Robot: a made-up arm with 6 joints.
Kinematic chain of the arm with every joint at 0, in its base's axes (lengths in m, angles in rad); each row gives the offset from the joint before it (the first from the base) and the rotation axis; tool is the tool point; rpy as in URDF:
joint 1: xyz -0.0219 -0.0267 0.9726 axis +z
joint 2: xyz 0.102 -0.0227 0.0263 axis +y
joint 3: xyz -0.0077 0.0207 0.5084 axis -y
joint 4: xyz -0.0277 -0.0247 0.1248 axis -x
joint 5: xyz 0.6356 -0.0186 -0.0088 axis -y
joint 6: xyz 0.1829 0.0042 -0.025 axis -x
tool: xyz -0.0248 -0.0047 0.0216 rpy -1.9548 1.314 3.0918
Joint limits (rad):
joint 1: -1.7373..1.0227
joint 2: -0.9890..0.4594
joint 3: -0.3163..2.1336
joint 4: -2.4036..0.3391
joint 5: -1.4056..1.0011
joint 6: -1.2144..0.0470
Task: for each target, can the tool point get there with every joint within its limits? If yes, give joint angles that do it. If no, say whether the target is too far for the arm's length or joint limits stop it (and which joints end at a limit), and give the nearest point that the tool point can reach.
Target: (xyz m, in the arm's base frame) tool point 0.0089 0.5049 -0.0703
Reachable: no: joint limits stop it (at a limit: joint 1, joint 2, joint 3, joint 6) | nearest point 0.3798 0.6522 0.9629 | short by 1.108 m
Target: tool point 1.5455 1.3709 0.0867
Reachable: no: too far | nearest point 0.6998 0.6169 1.0196 | short by 1.468 m
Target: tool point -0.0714 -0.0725 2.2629
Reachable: yes | joints -0.7891 0.1304 1.7326 -0.2597 0.3272 -1.0781
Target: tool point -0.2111 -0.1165 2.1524
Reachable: yes | joints 0.7328 -0.2177 1.6234 -0.7908 -1.0278 -0.3358
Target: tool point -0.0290 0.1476 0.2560
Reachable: no: joint limits stop it (at a limit: joint 1, joint 2, joint 3, joint 6) | nearest point 0.3671 0.5958 0.9886 | short by 0.946 m
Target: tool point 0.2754 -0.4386 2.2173
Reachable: yes | joints -0.8355 0.2810 1.3189 -0.2022 0.2129 -0.3336
